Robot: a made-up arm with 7 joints. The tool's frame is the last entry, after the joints. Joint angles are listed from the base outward. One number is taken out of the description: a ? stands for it. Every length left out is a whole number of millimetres.
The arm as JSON. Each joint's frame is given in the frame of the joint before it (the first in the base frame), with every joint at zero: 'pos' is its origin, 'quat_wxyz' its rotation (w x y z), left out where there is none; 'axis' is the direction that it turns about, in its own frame. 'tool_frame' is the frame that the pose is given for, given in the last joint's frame.
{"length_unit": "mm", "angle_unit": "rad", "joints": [
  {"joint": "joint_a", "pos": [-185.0, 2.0, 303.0], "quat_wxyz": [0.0, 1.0, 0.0, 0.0], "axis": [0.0, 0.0, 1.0]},
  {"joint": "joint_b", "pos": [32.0, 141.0, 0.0], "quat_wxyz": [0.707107, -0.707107, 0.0, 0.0], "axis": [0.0, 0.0, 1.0]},
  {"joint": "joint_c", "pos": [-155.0, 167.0, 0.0], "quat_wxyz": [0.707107, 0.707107, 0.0, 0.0], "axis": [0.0, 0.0, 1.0]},
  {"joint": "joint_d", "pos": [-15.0, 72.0, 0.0], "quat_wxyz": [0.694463, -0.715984, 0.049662, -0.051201], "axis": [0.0, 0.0, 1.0]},
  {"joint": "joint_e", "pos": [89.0, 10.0, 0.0], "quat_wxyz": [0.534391, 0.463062, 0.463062, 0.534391], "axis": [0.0, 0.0, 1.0]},
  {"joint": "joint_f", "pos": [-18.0, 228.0, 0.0], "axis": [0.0, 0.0, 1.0]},
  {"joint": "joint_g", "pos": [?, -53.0, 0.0], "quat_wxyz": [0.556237, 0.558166, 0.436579, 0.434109], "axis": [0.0, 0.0, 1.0]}
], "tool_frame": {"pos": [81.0, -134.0, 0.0], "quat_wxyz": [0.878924, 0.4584, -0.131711, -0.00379]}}
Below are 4 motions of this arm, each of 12 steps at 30 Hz.
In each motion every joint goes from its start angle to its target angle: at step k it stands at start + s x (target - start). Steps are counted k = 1, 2, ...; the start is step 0. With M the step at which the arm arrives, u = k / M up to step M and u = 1 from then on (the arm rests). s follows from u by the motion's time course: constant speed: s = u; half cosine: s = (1 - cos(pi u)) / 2; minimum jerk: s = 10 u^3 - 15 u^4 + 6 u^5.
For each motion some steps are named. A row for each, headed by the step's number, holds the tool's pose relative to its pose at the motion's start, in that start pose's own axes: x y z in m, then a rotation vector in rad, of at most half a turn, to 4 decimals.
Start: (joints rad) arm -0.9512 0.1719 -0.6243 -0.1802 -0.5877 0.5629 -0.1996
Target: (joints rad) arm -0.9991 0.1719 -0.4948 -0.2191 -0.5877 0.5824 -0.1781
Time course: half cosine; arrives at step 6
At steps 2, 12:
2: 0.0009 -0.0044 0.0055 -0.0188 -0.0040 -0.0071
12: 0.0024 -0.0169 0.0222 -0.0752 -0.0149 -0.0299

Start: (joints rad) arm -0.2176 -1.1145 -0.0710 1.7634 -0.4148 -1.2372 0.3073
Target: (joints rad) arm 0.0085 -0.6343 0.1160 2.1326 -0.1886 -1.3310 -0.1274
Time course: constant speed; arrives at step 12
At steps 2, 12:
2: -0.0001 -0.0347 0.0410 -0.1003 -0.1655 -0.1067
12: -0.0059 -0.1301 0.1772 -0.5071 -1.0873 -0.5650

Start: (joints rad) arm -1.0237 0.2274 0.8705 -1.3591 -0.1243 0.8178 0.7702
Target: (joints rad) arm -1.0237 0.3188 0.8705 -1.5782 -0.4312 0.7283 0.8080
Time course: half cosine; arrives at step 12
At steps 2, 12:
2: 0.0066 -0.0018 0.0059 -0.0238 -0.0022 0.0169
12: 0.1018 0.0044 0.0865 -0.3542 -0.0060 0.2676

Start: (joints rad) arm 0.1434 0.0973 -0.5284 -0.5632 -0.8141 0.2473 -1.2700
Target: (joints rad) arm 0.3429 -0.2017 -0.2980 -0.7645 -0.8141 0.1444 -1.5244
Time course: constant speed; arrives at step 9
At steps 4, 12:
4: 0.0824 -0.0202 0.0417 -0.1202 -0.1174 0.1887
12: 0.1865 -0.0187 0.0993 -0.2416 -0.2377 0.4352

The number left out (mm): -382.0
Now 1 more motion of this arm.
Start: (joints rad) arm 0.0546 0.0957 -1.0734 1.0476 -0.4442 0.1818 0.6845
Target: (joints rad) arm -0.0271 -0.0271 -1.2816 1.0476 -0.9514 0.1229 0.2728
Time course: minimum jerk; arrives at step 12
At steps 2, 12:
2: 0.0027 -0.0017 0.0025 -0.0086 -0.0126 0.0002
12: 0.0704 -0.0319 0.0540 -0.1755 -0.3847 0.0308

